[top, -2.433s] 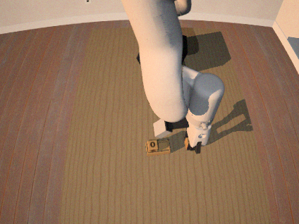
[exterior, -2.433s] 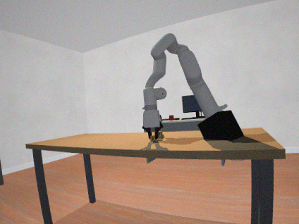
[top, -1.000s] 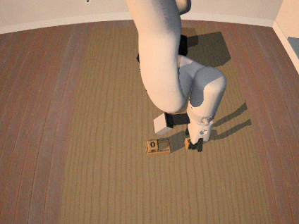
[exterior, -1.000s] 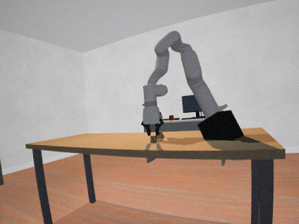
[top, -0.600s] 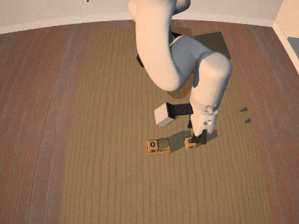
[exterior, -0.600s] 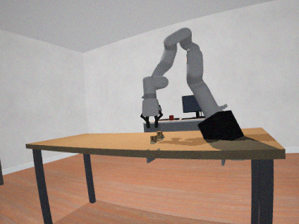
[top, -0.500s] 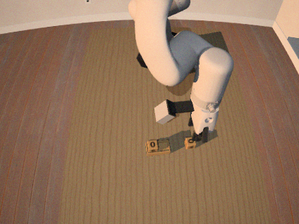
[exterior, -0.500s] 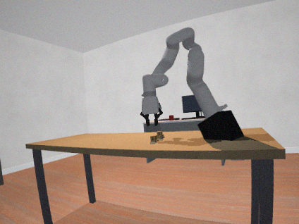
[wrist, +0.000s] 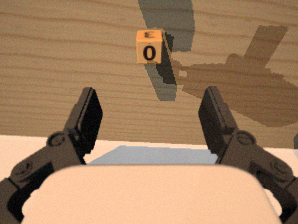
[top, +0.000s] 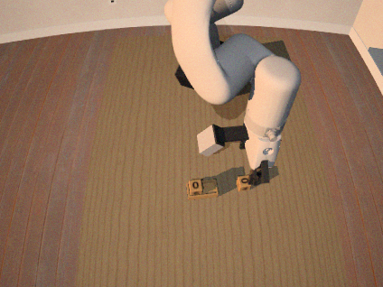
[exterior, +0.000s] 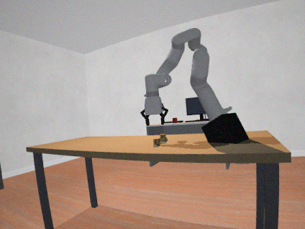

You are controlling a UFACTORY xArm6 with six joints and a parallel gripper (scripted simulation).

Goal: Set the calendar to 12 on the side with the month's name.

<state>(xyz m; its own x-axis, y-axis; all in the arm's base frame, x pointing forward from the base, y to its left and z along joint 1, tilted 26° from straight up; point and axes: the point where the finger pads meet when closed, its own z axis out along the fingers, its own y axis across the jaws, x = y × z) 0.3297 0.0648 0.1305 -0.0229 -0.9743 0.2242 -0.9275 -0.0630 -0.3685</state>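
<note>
The tray is 110 mm to the right of my hand and 110 mm below it. The rest, counted from my hand: number cube: 100 mm below.
</note>
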